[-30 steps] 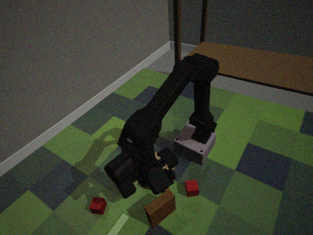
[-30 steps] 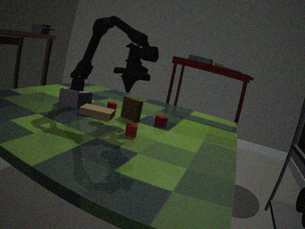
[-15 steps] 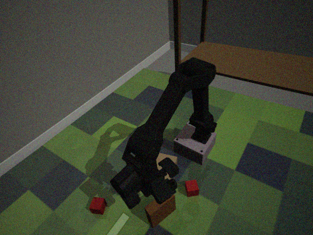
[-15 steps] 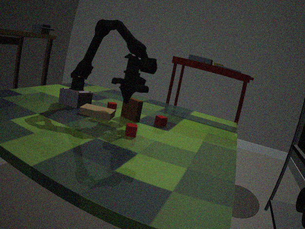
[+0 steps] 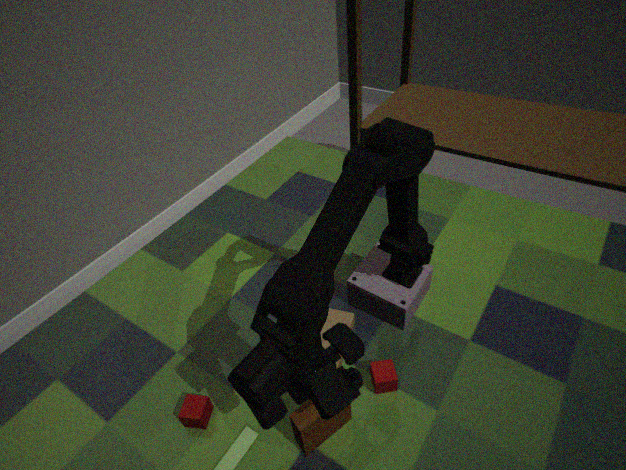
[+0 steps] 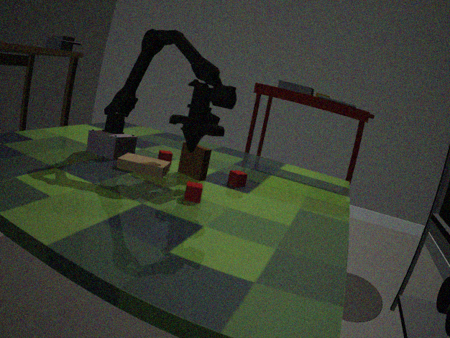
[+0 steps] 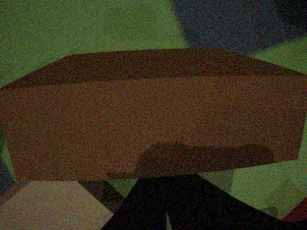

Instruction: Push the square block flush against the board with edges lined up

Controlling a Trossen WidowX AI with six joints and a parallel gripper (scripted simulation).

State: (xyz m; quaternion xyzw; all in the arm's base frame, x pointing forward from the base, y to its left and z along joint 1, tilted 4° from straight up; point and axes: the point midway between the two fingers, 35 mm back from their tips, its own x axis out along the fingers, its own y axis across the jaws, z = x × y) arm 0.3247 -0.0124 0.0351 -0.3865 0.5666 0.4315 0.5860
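Right now my gripper tip is 10 mm short of the dark brown square block, 20 mm to the right of it and 30 mm above it. The rest, counted from my gripper tip: tan board (120 mm behind, 70 mm to the right, 60 mm below).
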